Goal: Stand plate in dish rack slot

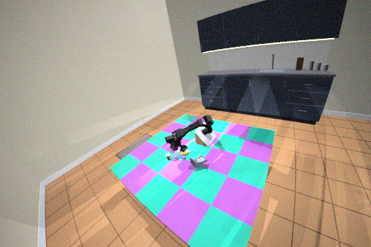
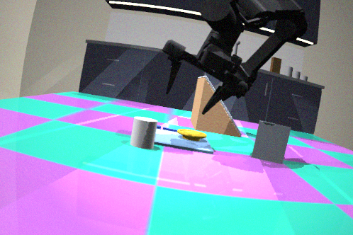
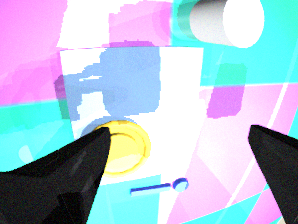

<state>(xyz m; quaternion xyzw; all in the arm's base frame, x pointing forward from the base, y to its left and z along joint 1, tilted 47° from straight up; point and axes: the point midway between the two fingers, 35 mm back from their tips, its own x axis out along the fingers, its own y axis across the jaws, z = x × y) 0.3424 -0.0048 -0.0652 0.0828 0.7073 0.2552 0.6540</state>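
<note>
Now: the yellow plate 60 mm behind my gripper tip, 20 mm to the left of it and 70 mm below it. Also, from my gripper tip: blue spoon: 140 mm behind, 50 mm to the right, 80 mm below; then white cylindrical cup: 80 mm ahead, 60 mm to the right, 60 mm below; then pale blue mat: 30 mm behind, 80 mm below.
</note>
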